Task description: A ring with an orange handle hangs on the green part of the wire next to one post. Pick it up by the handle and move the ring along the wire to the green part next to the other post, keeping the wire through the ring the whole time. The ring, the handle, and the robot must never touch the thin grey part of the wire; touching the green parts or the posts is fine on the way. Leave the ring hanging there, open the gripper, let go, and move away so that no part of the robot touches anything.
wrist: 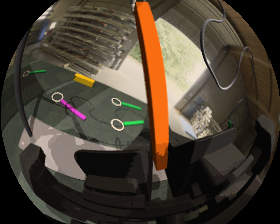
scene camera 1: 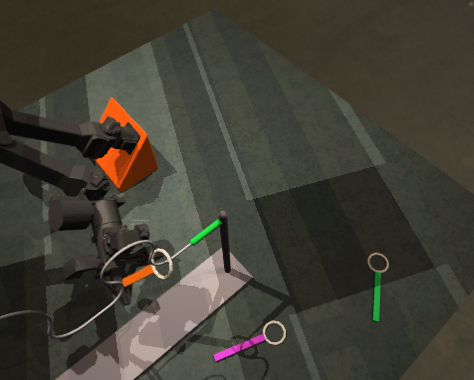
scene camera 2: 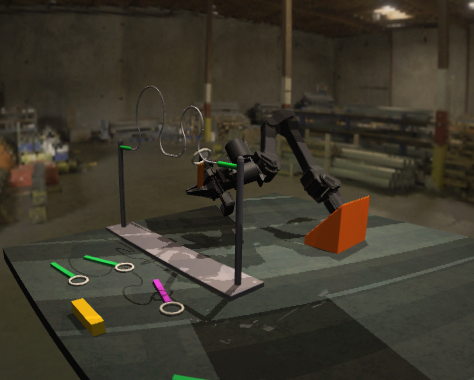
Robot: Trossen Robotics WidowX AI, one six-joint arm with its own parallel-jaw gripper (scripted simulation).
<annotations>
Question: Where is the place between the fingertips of my gripper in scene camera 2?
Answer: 186,192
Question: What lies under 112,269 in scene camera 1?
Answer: My gripper.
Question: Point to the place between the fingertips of my gripper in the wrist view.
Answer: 152,128
</annotations>
